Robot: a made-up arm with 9 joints. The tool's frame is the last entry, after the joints. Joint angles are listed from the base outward.
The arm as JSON. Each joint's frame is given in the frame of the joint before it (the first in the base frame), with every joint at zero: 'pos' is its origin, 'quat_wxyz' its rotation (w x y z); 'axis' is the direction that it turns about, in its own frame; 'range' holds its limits. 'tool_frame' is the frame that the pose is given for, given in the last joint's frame.
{
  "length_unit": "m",
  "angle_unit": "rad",
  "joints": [
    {
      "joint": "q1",
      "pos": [
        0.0,
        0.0,
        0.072
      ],
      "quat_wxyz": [
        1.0,
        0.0,
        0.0,
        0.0
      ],
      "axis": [
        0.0,
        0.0,
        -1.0
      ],
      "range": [
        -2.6,
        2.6
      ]
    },
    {
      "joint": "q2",
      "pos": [
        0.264,
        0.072,
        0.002
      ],
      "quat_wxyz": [
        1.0,
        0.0,
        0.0,
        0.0
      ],
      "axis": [
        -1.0,
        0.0,
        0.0
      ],
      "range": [
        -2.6,
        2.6
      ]
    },
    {
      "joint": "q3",
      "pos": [
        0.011,
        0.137,
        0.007
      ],
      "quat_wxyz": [
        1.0,
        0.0,
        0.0,
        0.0
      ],
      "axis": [
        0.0,
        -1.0,
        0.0
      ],
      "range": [
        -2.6,
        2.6
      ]
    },
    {
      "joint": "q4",
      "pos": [
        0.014,
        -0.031,
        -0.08
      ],
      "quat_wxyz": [
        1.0,
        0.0,
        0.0,
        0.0
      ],
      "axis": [
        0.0,
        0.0,
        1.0
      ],
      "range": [
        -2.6,
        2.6
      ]
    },
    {
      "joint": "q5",
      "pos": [
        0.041,
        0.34,
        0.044
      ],
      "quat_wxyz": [
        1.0,
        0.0,
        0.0,
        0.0
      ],
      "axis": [
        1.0,
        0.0,
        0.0
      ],
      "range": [
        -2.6,
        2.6
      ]
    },
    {
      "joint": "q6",
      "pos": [
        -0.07,
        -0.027,
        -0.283
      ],
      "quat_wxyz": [
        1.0,
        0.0,
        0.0,
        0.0
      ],
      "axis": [
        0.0,
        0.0,
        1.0
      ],
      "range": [
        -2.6,
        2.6
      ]
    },
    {
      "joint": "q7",
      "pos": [
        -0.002,
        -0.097,
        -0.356
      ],
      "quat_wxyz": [
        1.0,
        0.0,
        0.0,
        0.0
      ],
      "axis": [
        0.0,
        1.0,
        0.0
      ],
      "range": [
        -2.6,
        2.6
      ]
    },
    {
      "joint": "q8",
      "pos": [
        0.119,
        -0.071,
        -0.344
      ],
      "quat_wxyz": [
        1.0,
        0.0,
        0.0,
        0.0
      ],
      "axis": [
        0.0,
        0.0,
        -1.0
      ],
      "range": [
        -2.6,
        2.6
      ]
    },
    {
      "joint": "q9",
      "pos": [
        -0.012,
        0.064,
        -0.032
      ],
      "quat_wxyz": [
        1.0,
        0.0,
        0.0,
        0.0
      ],
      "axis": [
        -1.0,
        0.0,
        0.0
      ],
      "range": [
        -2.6,
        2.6
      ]
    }
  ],
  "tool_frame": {
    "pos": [
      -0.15,
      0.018,
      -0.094
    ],
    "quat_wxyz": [
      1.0,
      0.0,
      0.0,
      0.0
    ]
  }
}
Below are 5 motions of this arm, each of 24 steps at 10 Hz.
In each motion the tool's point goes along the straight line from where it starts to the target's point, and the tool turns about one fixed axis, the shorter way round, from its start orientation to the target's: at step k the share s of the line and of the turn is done. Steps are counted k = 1, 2, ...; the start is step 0. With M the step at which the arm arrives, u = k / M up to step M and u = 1 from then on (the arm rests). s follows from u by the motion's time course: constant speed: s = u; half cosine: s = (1 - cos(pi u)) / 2; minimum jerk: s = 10 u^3 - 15 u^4 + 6 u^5.
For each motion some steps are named. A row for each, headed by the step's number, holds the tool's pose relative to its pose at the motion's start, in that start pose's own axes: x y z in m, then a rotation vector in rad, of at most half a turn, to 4 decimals.
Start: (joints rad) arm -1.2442 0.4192 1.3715 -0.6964 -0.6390 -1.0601 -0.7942 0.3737 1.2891
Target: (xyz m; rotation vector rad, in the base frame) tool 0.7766 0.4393 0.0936 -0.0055 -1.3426 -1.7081
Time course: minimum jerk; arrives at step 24
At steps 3, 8, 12, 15, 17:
3: 0.0034 0.0050 0.0028 0.0089 -0.0101 -0.0017
8: 0.0448 0.0649 0.0371 0.1162 -0.1326 -0.0223
12: 0.1068 0.1545 0.0883 0.2768 -0.3159 -0.0530
15: 0.1548 0.2240 0.1280 0.4012 -0.4579 -0.0769
17: 0.1810 0.2620 0.1497 0.4693 -0.5356 -0.0899

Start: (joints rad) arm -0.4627 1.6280 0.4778 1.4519 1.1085 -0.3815 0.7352 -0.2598 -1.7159
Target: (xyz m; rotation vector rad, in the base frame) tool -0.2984 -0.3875 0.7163 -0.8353 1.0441 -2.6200
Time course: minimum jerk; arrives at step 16
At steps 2, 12, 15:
2: -0.0119 0.0002 -0.0033 0.0062 0.0036 -0.0270
12: -0.6634 0.0122 -0.1832 0.3457 0.1992 -1.5056
15: -0.7383 0.0136 -0.2039 0.3848 0.2217 -1.6758

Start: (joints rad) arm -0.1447 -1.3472 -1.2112 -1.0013 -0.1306 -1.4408 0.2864 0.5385 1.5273
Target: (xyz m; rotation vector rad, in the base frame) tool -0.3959 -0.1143 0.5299 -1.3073 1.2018 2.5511
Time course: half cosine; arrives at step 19
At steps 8, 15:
8: 0.2124 -0.2107 -0.0510 -0.5978 -0.4522 -0.1136
15: 0.5036 -0.4995 -0.1209 -1.4176 -1.0724 -0.2693

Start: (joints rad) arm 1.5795 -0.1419 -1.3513 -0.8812 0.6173 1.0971 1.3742 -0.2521 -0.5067
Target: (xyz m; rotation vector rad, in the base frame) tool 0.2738 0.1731 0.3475 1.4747 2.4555 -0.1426
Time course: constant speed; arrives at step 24
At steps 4, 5, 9, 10, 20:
4: -0.1102 0.0293 -0.0306 -0.0649 0.0785 -0.2062
5: -0.1378 0.0366 -0.0383 -0.0812 0.0981 -0.2577
9: -0.2480 0.0659 -0.0690 -0.1461 0.1765 -0.4638
10: -0.2756 0.0733 -0.0766 -0.1624 0.1962 -0.5154
20: -0.5512 0.1465 -0.1532 -0.3247 0.3923 -1.0308

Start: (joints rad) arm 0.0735 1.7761 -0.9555 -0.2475 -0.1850 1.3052 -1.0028 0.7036 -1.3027
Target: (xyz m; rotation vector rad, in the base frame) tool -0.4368 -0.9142 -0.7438 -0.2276 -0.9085 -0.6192
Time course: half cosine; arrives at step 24
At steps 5, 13, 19, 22, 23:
5: 0.0086 -0.0359 -0.0259 -0.0234 -0.1064 -0.0132
13: 0.0470 -0.1964 -0.1417 -0.1282 -0.5818 -0.0724
19: 0.0746 -0.3116 -0.2247 -0.2034 -0.9230 -0.1148
22: 0.0818 -0.3416 -0.2463 -0.2230 -1.0118 -0.1259
23: 0.0829 -0.3460 -0.2495 -0.2259 -1.0249 -0.1275

